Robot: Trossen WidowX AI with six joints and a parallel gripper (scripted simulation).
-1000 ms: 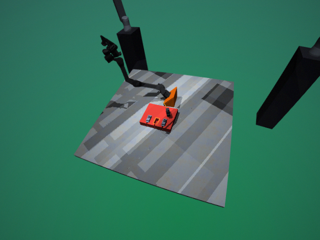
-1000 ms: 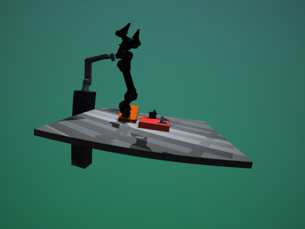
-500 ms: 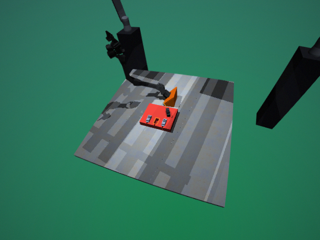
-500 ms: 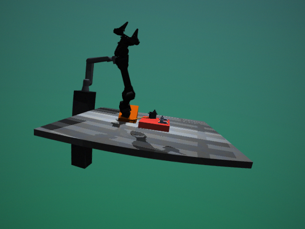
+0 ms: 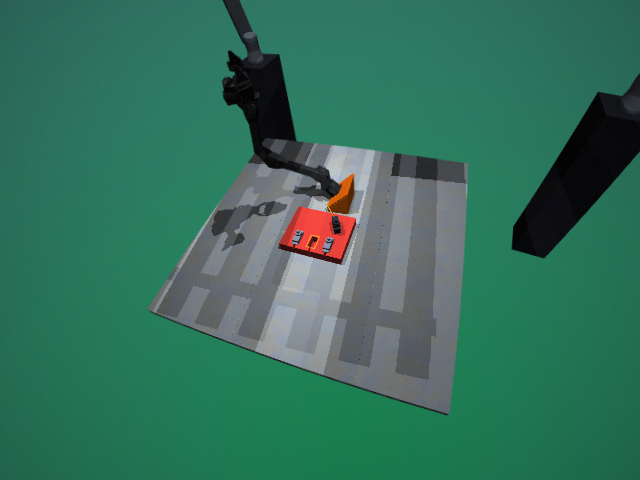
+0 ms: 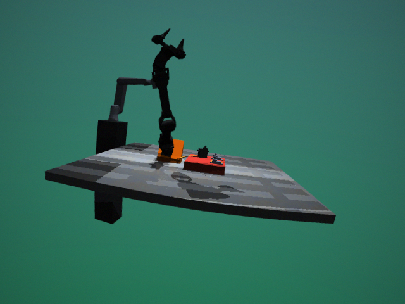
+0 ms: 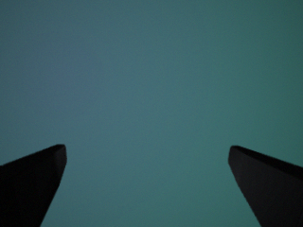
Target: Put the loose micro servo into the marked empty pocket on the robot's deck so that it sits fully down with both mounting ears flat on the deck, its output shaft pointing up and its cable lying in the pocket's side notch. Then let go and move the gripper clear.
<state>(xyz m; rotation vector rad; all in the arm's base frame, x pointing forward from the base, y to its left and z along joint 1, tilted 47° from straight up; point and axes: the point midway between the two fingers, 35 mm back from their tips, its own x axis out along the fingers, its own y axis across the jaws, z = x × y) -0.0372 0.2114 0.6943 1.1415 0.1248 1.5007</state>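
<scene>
Right now my gripper tip is 70 cm above the red deck, 36 cm to the right of it and 15 cm short of it.
</scene>
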